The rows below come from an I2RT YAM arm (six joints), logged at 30 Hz.
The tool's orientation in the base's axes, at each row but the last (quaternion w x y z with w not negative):
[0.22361 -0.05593 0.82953 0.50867]
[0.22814 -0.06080 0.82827 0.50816]
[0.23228 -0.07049 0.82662 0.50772]
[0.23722 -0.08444 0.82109 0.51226]
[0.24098 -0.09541 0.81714 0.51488]
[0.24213 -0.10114 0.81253 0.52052]
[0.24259 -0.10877 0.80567 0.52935]
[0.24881 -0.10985 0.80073 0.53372]
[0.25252 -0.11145 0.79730 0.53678]
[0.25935 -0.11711 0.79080 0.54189]
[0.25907 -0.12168 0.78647 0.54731]
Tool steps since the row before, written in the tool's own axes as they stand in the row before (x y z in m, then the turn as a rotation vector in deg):
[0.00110 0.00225 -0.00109 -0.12 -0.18 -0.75]
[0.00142 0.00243 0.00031 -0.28 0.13 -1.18]
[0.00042 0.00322 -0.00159 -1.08 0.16 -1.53]
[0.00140 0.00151 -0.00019 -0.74 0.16 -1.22]
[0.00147 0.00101 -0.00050 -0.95 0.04 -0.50]
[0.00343 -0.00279 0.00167 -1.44 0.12 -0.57]
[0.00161 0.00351 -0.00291 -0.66 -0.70 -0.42]
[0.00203 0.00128 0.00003 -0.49 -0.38 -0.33]
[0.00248 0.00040 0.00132 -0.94 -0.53 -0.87]
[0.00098 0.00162 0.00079 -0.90 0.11 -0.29]
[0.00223 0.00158 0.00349 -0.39 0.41 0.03]
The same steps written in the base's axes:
[-0.00205 0.00027 0.00179 -0.07 -0.75 0.19]
[-0.00197 0.00161 0.00124 -0.17 -1.00 0.68]
[-0.00200 0.00019 0.00300 0.42 -1.39 1.20]
[-0.00186 0.00067 0.00061 0.22 -1.08 0.92]
[-0.00183 0.00015 0.00026 0.66 -0.51 0.68]
[-0.00131 0.00057 -0.00450 1.03 -0.58 1.01]
[-0.00370 -0.00104 0.00293 0.75 -0.73 -0.09]
[-0.00229 0.00073 -0.00003 0.49 -0.50 0.05]
[-0.00191 0.00160 -0.00137 0.79 -1.09 0.32]
[-0.00135 0.00144 0.00054 0.62 -0.31 0.65]
[-0.00166 0.00402 -0.00088 0.14 0.14 0.53]

